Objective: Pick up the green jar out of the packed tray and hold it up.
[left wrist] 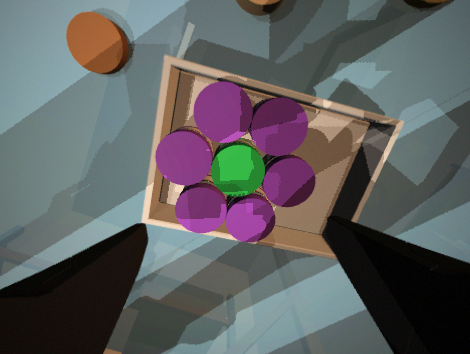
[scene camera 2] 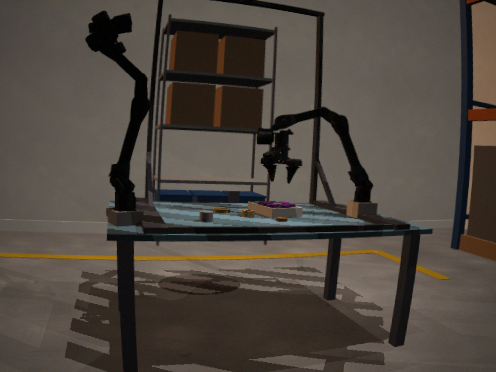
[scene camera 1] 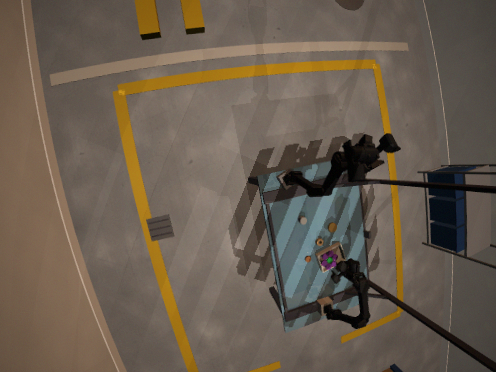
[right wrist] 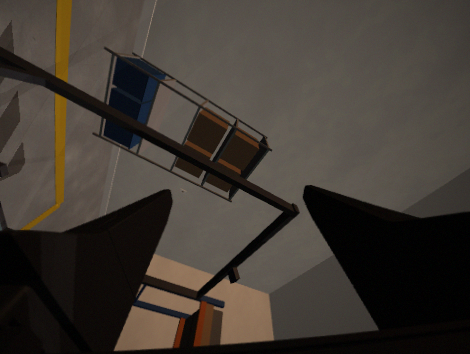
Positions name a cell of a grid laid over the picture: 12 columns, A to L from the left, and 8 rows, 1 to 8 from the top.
Labels:
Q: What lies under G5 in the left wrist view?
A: A purple jar.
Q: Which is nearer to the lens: the green jar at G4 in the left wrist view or the orange-brown disc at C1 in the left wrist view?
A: The green jar.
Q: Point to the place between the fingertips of my left gripper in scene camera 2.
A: G4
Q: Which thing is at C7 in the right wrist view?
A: My right gripper.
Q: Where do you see a purple jar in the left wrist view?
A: F5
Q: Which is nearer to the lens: the purple jar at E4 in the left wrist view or the orange-brown disc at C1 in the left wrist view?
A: The purple jar.

